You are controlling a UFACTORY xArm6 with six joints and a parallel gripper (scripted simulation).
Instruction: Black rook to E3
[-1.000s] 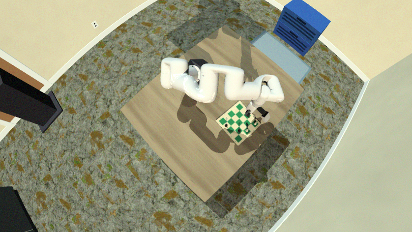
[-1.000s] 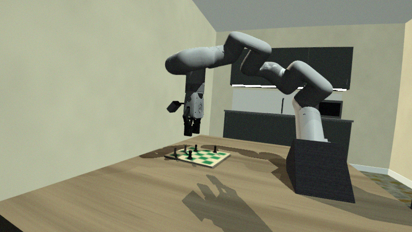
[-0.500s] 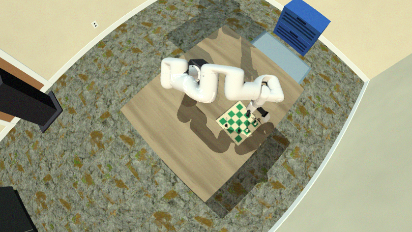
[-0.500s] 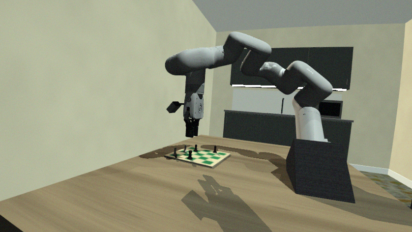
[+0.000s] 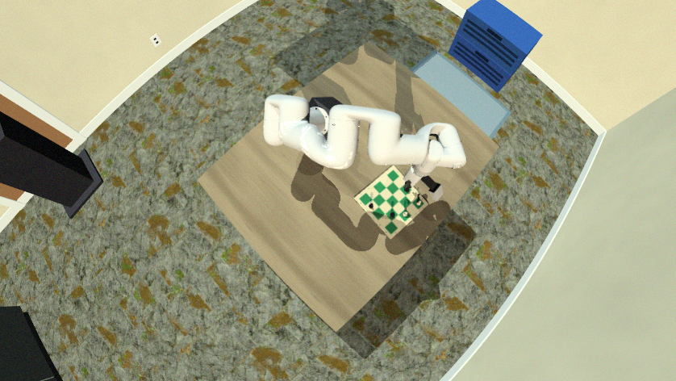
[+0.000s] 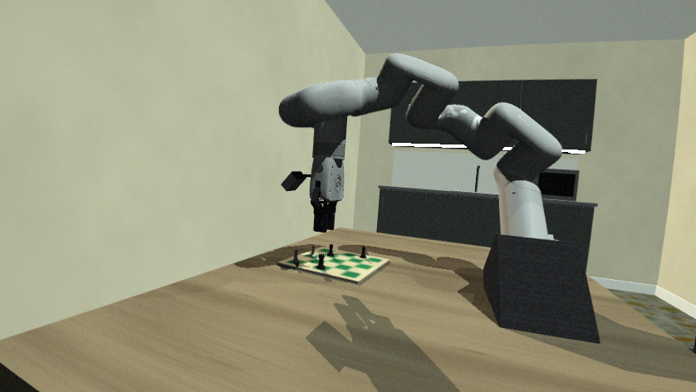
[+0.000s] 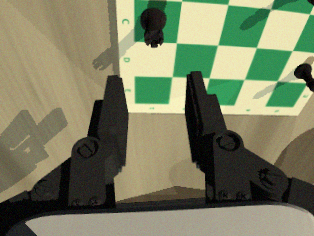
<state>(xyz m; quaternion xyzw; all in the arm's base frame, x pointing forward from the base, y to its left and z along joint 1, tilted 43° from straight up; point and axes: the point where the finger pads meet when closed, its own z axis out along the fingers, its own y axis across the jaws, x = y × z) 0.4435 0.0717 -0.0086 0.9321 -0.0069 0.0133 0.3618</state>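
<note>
Right now my hand is 10 cm above the black rook. Also, from my hand: cream chessboard 1 cm behind, 8 cm to the right, 11 cm below.
</note>
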